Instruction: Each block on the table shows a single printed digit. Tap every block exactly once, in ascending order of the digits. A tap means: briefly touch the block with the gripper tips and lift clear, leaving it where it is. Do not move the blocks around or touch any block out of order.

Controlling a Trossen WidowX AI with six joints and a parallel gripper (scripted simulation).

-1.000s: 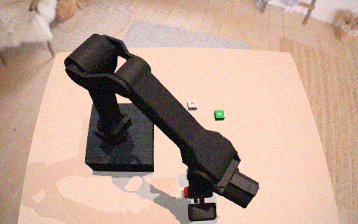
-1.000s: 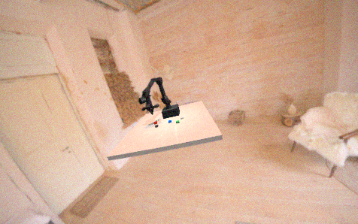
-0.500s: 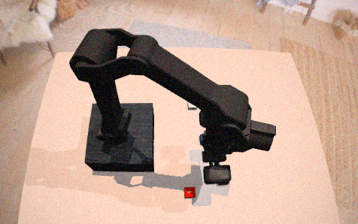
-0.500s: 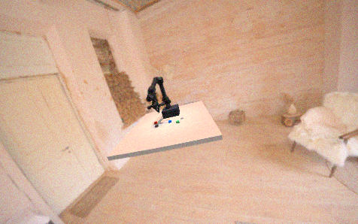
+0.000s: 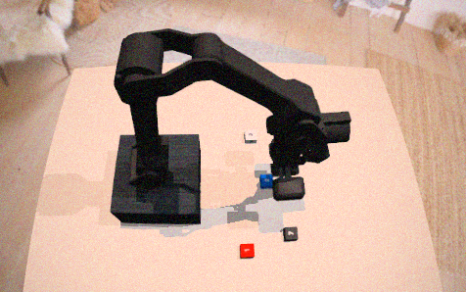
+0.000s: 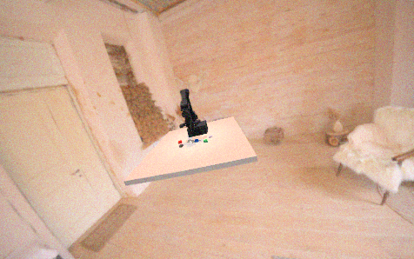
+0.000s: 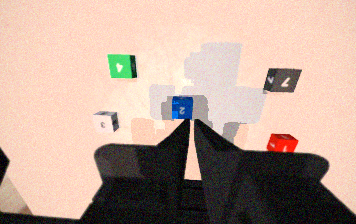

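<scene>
Right now the blue block is 9 cm below my gripper tip, 2 cm behind it and 1 cm to the left of it. The rest, counted from my gripper tip: green block 10 cm to the left, 9 cm below, 4 cm ahead; then dark grey block 13 cm to the right, 9 cm below, 4 cm ahead; then white block 14 cm to the left, 9 cm below, 6 cm behind.
</scene>
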